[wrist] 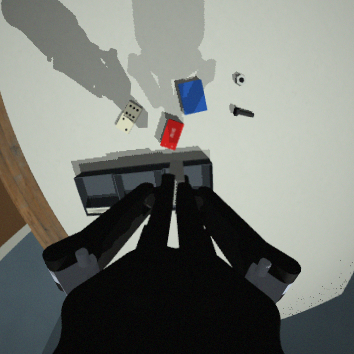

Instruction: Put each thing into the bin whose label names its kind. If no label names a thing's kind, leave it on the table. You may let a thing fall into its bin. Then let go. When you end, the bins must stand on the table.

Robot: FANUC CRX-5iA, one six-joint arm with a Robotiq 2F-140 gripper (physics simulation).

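Frame: origin at the arm's base, x ahead, y left, z up, level; centimetres.
Seen in the pictures: gripper, fingertip midpoint: point(175, 169).
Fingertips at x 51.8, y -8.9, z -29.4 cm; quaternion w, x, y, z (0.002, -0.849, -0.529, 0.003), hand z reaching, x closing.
Note:
Offsets run from my fingertips to a thing's top centre. Level surfaces: height alone.
A row of three joined dark bins {dx +3.6, dy -7.9, dz -4.7 cm} point(117, 184) stands below the middle of the wrist view, partly hidden by the gripper. A pale label strip shows at the left bin's near side, but its words are unreadable. Above the bins lie a white domino {dx -9.1, dy -5.1, dz -7.9 cm} point(129, 116) with black dots, a red block {dx -3.7, dy +0.7, dz -6.8 cm} point(172, 134) with a small pale mark, and a blue box {dx -8.2, dy +6.2, dz -7.6 cm} point(192, 96). At the right are a small hex nut {dx -8.3, dy +14.8, dz -7.7 cm} point(239, 79) and a dark bolt {dx -2.8, dy +13.7, dz -7.3 cm} point(243, 112). My gripper point(175, 169) is shut and empty, its fingertips showing over the right part of the bins.
The white round table top {dz -8.6 cm} point(295, 165) has a wooden edge point(27, 195) at the left. Shadows of the arm and gripper fall across the upper left and upper middle, reaching near the domino and the blue box. Bluish floor shows at the lower corners.

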